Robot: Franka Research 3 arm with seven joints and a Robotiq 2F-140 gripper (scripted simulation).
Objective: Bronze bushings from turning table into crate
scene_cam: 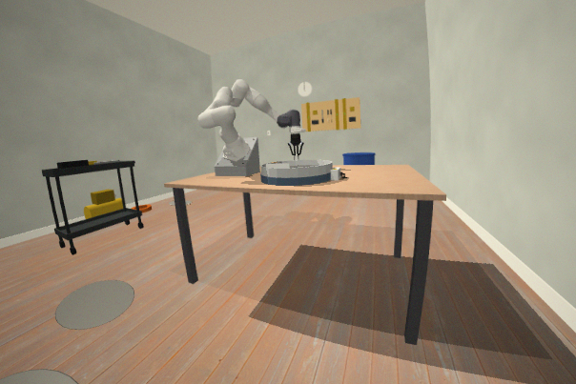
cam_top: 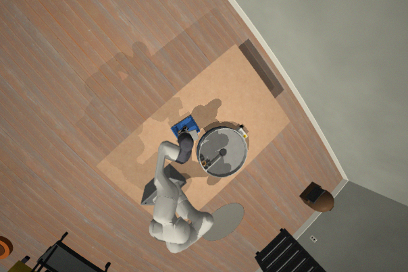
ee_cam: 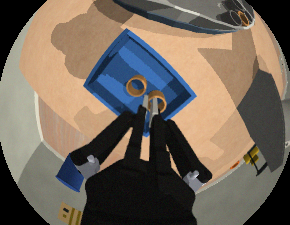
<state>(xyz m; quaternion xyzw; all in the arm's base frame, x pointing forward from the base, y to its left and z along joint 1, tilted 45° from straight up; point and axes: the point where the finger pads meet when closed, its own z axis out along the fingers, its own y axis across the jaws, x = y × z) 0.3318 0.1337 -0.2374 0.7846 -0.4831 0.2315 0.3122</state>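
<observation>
Now: hand 50 mm above the blue crate, 40 mm short of it and 10 mm to the left of it. Round my hand: grey turning table (360 mm to the right, 150 mm ahead, 20 mm below).
</observation>
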